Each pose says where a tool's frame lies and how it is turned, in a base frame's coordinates. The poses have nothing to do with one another.
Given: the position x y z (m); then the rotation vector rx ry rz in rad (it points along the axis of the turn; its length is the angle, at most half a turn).
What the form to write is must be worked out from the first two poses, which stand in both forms.
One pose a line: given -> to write
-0.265 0.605 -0.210 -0.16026 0.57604 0.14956 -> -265 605 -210 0.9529 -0.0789 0.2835 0.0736
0.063 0.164 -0.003 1.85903 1.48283 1.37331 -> 63 164 -3 0.1965 0.6638 0.5295 0.4904
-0.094 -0.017 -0.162 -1.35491 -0.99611 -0.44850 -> -94 -17 -162 0.6447 -0.5951 -0.4375 -0.1970
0.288 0.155 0.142 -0.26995 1.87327 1.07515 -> 288 155 142 0.4640 -0.1099 0.7624 0.4376
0.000 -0.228 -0.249 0.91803 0.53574 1.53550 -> 0 -228 -249 0.5948 0.3952 0.2306 0.6609
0.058 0.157 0.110 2.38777 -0.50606 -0.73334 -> 58 157 110 0.2922 0.8960 -0.1899 -0.2752
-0.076 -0.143 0.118 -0.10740 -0.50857 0.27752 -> -76 -143 118 0.9569 -0.0529 -0.2506 0.1368
